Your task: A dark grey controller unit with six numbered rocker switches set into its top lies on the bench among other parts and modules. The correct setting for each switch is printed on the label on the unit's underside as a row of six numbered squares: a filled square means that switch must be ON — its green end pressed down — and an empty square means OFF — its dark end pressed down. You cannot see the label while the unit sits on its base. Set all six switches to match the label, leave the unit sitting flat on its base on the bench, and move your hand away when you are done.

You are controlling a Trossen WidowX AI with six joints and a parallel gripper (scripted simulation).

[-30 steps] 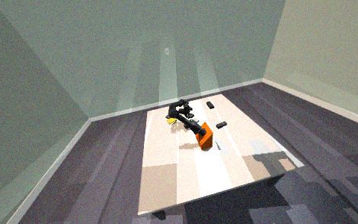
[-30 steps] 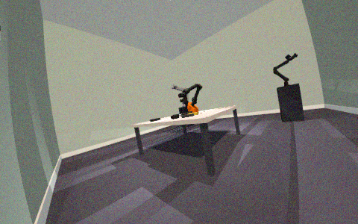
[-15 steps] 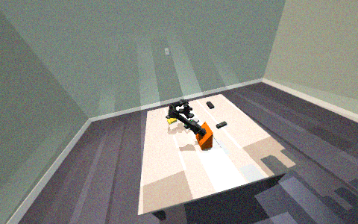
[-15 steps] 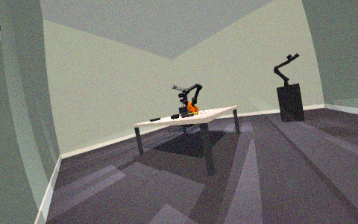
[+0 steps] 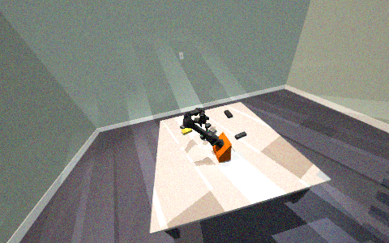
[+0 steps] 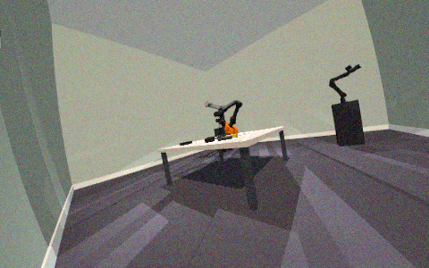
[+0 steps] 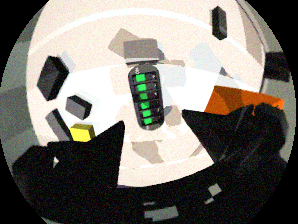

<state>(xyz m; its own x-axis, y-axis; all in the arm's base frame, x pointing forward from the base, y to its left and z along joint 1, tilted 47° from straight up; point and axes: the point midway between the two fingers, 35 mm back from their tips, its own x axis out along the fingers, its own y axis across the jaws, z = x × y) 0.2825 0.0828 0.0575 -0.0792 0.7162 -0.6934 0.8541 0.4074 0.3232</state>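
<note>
The grey box lies 6 cm ahead of my gripper tip, 11 cm to the right of it and 10 cm below it. Round my gripper tip: yellow block 15 cm ahead, 20 cm to the left, 10 cm below.
</note>
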